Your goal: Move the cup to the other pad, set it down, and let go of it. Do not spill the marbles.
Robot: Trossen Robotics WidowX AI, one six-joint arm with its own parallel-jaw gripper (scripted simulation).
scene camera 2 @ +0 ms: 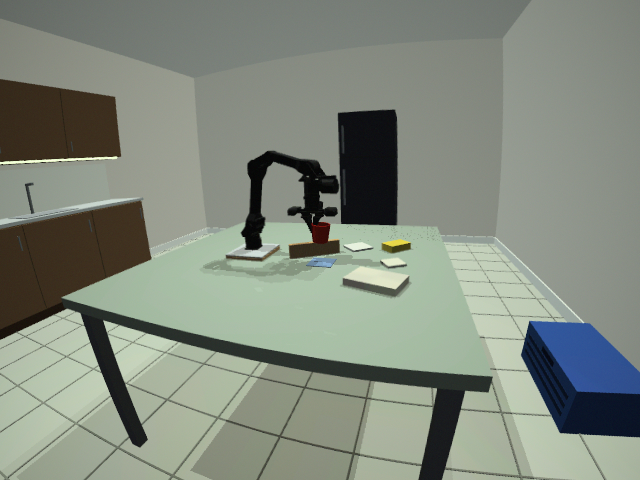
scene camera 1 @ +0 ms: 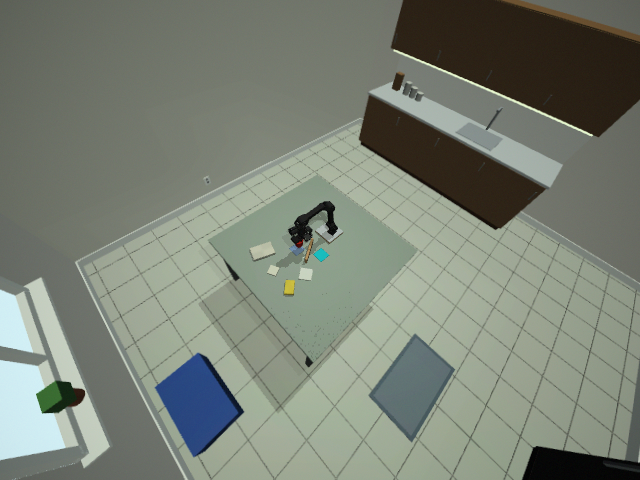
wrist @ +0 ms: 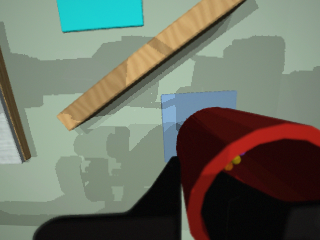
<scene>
The pictures show: my gripper and a blue pad.
My gripper shows as well in the wrist view.
</scene>
